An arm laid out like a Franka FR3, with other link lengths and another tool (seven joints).
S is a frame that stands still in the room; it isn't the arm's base.
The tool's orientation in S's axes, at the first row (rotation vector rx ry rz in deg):
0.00 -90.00 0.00
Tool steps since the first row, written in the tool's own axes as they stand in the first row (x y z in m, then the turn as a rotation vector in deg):
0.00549 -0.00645 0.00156 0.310 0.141 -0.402
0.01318 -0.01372 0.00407 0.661 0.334 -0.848
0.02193 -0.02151 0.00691 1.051 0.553 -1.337
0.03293 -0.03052 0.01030 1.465 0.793 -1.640
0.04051 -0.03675 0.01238 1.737 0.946 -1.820
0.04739 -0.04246 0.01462 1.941 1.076 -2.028
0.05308 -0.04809 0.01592 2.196 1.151 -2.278
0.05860 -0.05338 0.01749 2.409 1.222 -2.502
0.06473 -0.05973 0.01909 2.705 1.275 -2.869
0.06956 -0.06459 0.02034 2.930 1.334 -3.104
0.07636 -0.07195 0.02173 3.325 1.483 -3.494
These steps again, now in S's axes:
-0.00156 -0.00645 0.00549 0.402 0.141 0.310
-0.00407 -0.01372 0.01318 0.848 0.334 0.661
-0.00691 -0.02151 0.02193 1.337 0.553 1.051
-0.01030 -0.03052 0.03293 1.640 0.793 1.465
-0.01238 -0.03675 0.04051 1.820 0.946 1.737
-0.01462 -0.04246 0.04739 2.028 1.076 1.941
-0.01592 -0.04809 0.05308 2.278 1.151 2.196
-0.01749 -0.05338 0.05860 2.502 1.222 2.409
-0.01909 -0.05973 0.06473 2.869 1.275 2.705
-0.02034 -0.06459 0.06956 3.104 1.334 2.930
-0.02173 -0.07195 0.07636 3.494 1.483 3.325

